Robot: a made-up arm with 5 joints.
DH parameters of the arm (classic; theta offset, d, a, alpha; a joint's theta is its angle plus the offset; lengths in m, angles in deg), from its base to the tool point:
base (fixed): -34.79 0 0.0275 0
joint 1: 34.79 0.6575 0.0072 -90
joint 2: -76.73 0 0.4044 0
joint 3: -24.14 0 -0.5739 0
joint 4: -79.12 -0.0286 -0.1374 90
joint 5: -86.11 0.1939 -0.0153 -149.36
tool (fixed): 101.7 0.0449 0 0
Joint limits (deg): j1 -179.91..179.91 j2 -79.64..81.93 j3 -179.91..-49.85 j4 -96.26..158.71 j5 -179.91..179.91
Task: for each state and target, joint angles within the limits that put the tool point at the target. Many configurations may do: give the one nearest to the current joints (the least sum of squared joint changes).
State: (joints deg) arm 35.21 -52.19 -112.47 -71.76 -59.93
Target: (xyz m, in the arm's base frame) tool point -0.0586 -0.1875 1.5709
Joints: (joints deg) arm 52.53 -44.37 -103.83 -76.58 -62.29
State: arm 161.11 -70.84 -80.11 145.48 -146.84
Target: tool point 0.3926 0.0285 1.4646
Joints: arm 178.43 -76.33 -114.23 119.25 -148.47
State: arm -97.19 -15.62 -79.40 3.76 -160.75
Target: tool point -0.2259 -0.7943 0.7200
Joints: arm -104.03 0.99 -49.85 13.81 -158.40
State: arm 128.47 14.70 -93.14 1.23 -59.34
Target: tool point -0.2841 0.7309 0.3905
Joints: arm 115.08 31.07 -58.85 7.88 -59.11
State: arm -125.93 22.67 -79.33 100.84 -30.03
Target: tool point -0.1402 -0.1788 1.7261
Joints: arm -128.78 -21.22 -135.81 68.19 -29.57
